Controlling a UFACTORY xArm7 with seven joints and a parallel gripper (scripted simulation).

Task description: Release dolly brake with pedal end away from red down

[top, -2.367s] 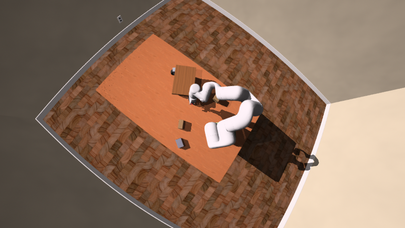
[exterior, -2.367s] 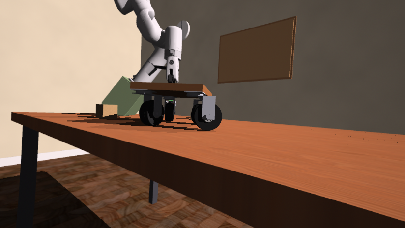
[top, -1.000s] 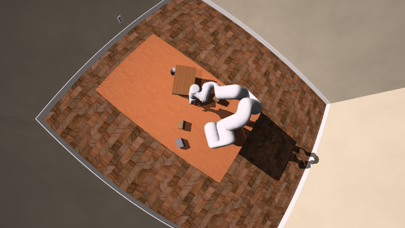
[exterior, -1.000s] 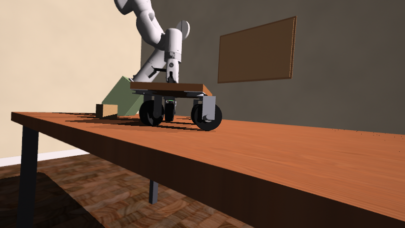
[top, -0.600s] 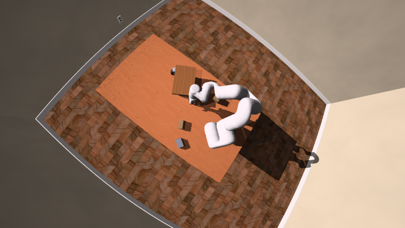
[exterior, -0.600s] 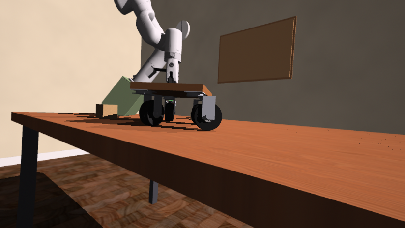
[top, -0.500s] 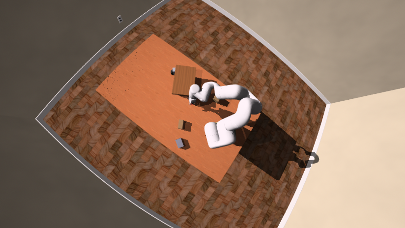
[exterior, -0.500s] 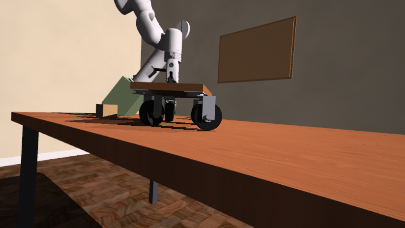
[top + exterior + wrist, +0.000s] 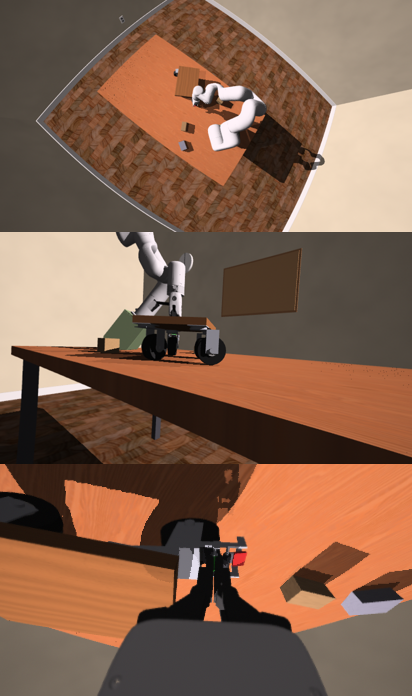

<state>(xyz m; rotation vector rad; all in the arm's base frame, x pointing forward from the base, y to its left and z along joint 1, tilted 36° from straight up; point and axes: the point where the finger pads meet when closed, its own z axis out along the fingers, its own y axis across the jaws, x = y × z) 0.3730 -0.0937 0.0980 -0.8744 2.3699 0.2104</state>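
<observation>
The brake pedal lies 1 cm behind my hand, 1 cm to the left of it and 3 cm below it. Round my hand: grey block: 17 cm behind, 38 cm to the left, 10 cm below.
</observation>
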